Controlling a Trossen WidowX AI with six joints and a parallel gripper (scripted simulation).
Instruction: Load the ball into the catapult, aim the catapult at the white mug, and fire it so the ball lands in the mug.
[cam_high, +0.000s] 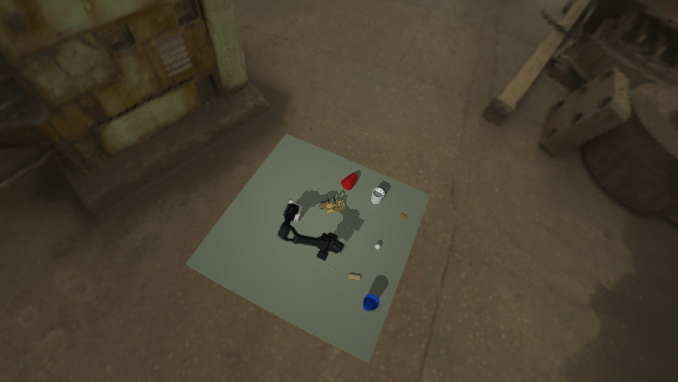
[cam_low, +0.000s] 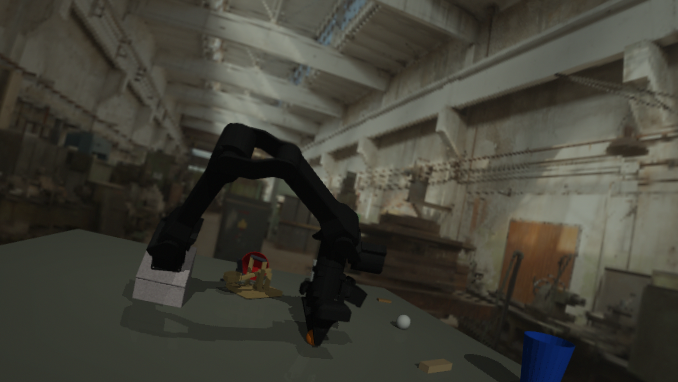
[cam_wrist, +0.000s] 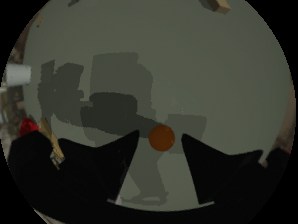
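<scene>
Right now the catapult is 320 mm to the left of my gripper tip, 120 mm behind it and 40 mm above it. From my gripper tip the other things lie so: orange ball (10 mm above); white ball (310 mm ahead, 170 mm to the left, 10 mm above); blue cup (380 mm ahead, 230 mm to the right, 20 mm above).
</scene>
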